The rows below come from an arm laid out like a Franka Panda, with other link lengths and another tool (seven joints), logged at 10 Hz.
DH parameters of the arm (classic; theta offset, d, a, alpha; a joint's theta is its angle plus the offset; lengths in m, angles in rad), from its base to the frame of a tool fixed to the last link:
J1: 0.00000 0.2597 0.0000 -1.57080
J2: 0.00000 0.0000 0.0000 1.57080
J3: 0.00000 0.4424 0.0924 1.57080
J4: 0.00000 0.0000 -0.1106 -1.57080
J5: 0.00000 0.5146 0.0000 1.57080
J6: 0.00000 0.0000 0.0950 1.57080
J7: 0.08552 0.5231 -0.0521 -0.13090
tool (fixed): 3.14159 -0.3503 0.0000 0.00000
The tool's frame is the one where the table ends.
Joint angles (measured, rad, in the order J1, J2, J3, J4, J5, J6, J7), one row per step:
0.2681 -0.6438 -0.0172 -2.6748 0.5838 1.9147 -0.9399
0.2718 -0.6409 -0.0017 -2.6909 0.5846 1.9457 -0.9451
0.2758 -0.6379 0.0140 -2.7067 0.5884 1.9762 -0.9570
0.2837 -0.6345 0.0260 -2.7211 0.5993 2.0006 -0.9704
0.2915 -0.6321 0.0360 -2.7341 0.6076 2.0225 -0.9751
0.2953 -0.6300 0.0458 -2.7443 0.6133 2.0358 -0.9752
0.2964 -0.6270 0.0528 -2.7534 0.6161 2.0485 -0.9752
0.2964 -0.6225 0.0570 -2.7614 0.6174 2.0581 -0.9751
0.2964 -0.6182 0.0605 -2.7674 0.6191 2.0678 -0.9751
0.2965 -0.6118 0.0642 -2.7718 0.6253 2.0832 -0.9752
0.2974 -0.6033 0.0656 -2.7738 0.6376 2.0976 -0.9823
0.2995 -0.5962 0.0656 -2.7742 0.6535 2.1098 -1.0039
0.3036 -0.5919 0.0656 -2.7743 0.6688 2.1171 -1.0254
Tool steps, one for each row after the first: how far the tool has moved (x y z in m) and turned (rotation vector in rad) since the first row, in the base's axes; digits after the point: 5 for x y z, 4 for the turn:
-0.00159 0.00458 -0.01044 -0.0131 -0.0134 0.0049
-0.00340 0.00903 -0.02075 -0.0227 -0.0294 0.0150
-0.00613 0.01426 -0.02985 -0.0237 -0.0395 0.0269
-0.00889 0.01891 -0.03764 -0.0268 -0.0459 0.0320
-0.01177 0.02237 -0.04383 -0.0316 -0.0461 0.0345
-0.01347 0.02392 -0.04978 -0.0373 -0.0462 0.0337
-0.01467 0.02428 -0.05556 -0.0427 -0.0431 0.0318
-0.01518 0.02470 -0.06017 -0.0468 -0.0419 0.0292
-0.01415 0.02599 -0.06443 -0.0478 -0.0442 0.0218
-0.01217 0.02756 -0.06792 -0.0416 -0.0472 0.0163
-0.00999 0.02887 -0.07037 -0.0287 -0.0569 0.0220
-0.00910 0.03071 -0.07177 -0.0153 -0.0656 0.0320

